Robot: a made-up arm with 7 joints.
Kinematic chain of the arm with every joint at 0, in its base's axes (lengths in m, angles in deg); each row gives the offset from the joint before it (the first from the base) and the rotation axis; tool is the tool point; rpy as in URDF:
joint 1: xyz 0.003 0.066 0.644 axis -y
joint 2: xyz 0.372 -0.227 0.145 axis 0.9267 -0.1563 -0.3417
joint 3: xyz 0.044 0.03 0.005 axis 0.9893 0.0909 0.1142
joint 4: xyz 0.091 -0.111 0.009 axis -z
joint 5: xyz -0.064 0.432 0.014 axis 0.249 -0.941 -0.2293
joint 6: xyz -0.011 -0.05 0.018 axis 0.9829 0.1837 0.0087
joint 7: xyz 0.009 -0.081 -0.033 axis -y
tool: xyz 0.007 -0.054 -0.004 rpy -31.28 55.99 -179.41
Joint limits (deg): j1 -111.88..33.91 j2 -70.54..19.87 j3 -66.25..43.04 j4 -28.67..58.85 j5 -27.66..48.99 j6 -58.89..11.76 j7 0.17..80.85
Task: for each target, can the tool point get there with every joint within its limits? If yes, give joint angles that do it. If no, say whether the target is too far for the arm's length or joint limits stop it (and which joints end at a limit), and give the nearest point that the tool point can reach.
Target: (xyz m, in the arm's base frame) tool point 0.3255 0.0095 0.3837
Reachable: yes | joints -53.52 -42.46 26.17 -2.55 -12.07 -0.02 43.68
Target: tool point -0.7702 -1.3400 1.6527
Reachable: no: too far | nearest point 0.0825 -0.2044 1.1123 | short by 1.519 m
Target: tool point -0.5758 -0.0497 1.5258
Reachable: no: joint limits stop it (at a limit: joint 1, joint 2, joint 4, joint 5, joint 6, joint 7) | nearest point 0.0921 -0.1215 1.1550 | short by 0.767 m
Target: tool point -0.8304 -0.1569 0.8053
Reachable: no: joint limits stop it (at a limit: joint 1, joint 2, joint 5, joint 6, joint 7) | nearest point -0.2783 -0.1189 0.3323 | short by 0.728 m
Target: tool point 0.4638 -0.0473 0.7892
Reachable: yes | joints -21.25 -2.55 24.17 -9.33 11.20 -47.53 49.60
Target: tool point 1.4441 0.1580 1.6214
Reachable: no: too far | nearest point 0.6866 -0.0644 1.1076 | short by 0.942 m
